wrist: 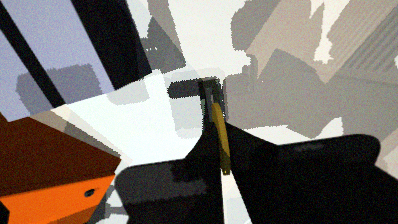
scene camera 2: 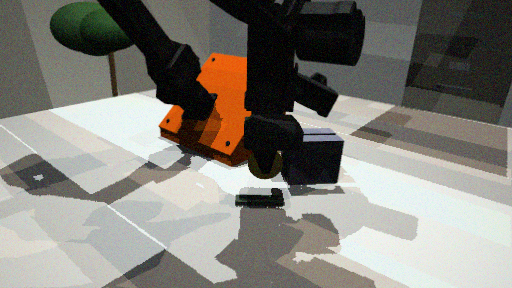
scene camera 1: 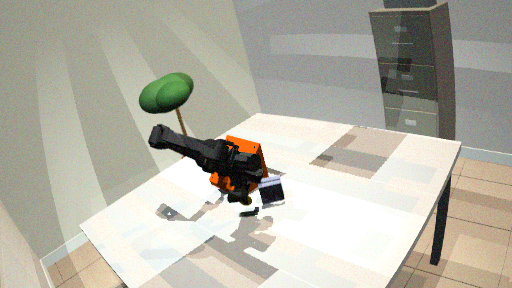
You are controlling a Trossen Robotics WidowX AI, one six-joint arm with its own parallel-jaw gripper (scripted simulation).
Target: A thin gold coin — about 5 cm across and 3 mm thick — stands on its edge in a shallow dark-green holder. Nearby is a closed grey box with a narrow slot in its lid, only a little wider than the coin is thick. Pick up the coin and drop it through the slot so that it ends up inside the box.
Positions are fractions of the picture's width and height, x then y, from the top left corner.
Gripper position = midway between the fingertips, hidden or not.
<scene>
My gripper (scene camera 2: 0.52, 0.60) holds a gold coin.
My gripper also shows in the wrist view (wrist: 0.54, 0.56) and in scene camera 1 (scene camera 1: 0.48, 0.71).
</scene>
